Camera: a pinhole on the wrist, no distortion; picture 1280 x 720 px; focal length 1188.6 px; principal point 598.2 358.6 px. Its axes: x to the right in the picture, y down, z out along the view. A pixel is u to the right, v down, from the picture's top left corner.
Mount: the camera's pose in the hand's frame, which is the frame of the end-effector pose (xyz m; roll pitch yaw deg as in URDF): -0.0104 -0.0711 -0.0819 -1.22 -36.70 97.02
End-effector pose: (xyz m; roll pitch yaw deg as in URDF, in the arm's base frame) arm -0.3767 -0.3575 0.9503 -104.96 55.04 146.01
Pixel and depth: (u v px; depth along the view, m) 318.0 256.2 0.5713
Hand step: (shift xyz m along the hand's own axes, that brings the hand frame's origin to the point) 0.0814 -0.5132 0.2964
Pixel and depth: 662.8 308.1 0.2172
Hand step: 0.0089 -0.1901 0.0994
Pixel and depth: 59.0 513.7 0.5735
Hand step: -0.0295 -0.6279 0.2211
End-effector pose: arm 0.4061 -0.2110 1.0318 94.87 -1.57 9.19
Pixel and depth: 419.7 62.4 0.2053
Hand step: 0.0541 -0.2123 0.0651
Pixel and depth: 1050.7 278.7 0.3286
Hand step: 0.0163 -0.1648 0.2566
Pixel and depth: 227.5 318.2 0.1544
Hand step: 0.0075 -0.2008 0.0132
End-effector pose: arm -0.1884 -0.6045 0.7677 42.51 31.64 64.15
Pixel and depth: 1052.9 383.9 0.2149
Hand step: -0.0119 -0.1342 0.1394
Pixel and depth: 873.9 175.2 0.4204
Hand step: 0.0663 -0.2368 0.3145
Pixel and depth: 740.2 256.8 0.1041
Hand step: 0.0026 -0.1222 0.0091
